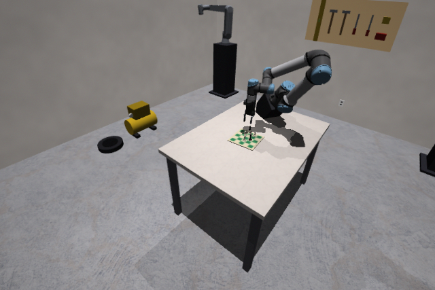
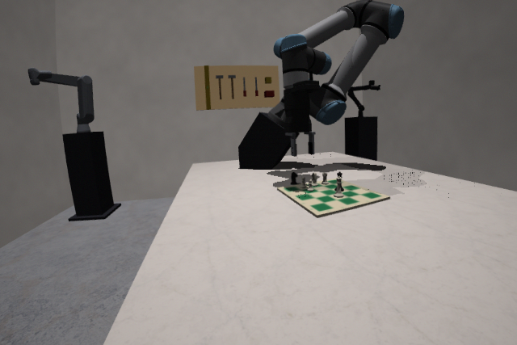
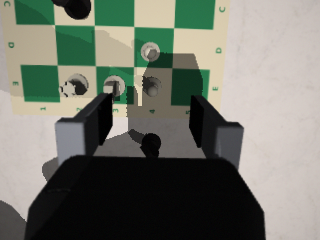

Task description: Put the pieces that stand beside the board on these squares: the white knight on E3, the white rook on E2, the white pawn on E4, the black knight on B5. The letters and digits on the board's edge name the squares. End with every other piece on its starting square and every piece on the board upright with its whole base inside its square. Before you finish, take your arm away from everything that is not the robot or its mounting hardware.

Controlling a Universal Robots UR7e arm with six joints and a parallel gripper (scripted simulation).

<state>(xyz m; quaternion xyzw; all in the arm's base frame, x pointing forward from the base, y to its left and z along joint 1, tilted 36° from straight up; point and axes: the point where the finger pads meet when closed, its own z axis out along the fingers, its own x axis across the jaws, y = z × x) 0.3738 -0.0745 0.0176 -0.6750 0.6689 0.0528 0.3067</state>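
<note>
The cream chessboard lies 120 mm below my hand, 70 mm ahead of it and 50 mm to the left of it.
</note>
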